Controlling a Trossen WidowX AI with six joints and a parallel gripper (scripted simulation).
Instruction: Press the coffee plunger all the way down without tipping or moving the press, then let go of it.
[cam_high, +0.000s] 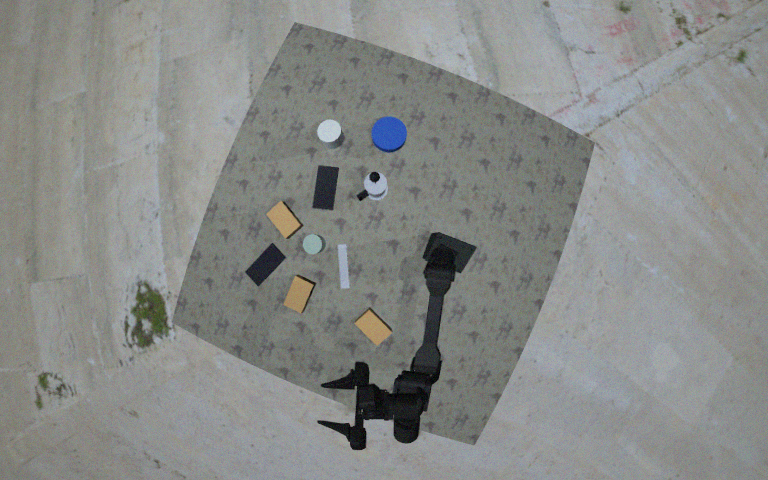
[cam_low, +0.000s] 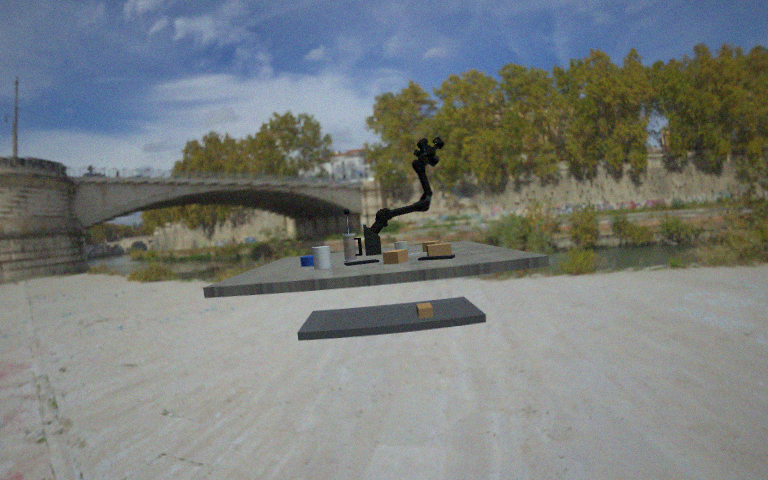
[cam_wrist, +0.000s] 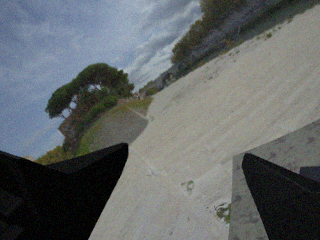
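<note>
Now: the coffee press 500 mm to the right of my gripper tip, 430 mm below it and 140 mm ahead of it. Round my gripper tip: pale green disc 520 mm below, 250 mm to the right, 230 mm ahead; white cylinder 610 mm to the right, 510 mm below, 350 mm ahead; blue disc 700 mm to the right, 530 mm below, 180 mm ahead.
</note>
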